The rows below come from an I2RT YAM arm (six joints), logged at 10 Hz.
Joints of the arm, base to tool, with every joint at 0 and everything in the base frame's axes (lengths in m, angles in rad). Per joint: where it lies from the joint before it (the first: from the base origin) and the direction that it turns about. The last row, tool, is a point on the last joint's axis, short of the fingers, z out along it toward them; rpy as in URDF.
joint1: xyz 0 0 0.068 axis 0 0 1
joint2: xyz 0.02 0.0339 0.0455 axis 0 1 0
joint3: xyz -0.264 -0.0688 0 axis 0 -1 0
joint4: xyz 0.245 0.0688 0.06 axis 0 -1 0
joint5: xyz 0.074 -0.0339 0.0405 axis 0 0 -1
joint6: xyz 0.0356 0 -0.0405 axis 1 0 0
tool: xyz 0 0 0 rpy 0 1.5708 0
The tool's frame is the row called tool.
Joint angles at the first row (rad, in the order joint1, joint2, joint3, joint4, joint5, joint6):
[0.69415 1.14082 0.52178 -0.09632 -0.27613 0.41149]
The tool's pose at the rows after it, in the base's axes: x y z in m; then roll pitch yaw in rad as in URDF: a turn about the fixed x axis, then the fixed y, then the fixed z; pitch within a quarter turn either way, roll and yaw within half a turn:
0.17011 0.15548 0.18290 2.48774 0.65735 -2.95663
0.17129 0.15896 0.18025 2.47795 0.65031 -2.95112
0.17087 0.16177 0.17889 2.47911 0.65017 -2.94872
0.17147 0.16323 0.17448 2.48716 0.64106 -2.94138
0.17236 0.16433 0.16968 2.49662 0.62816 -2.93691
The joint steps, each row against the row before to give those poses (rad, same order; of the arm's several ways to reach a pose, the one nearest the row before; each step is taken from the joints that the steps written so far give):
[0.00091 0.03634 -0.00714 0.04148 -0.02229 0.00482]
[0.00672 0.02298 0.00154 0.02054 -0.01030 0.00480]
[0.01141 0.01072 0.00007 0.01190 0.00780 0.00611]
[0.00318 0.01972 -0.00371 0.01222 0.00123 -0.00036]
[0.00132 0.02144 -0.00306 0.00997 0.00201 0.00150]

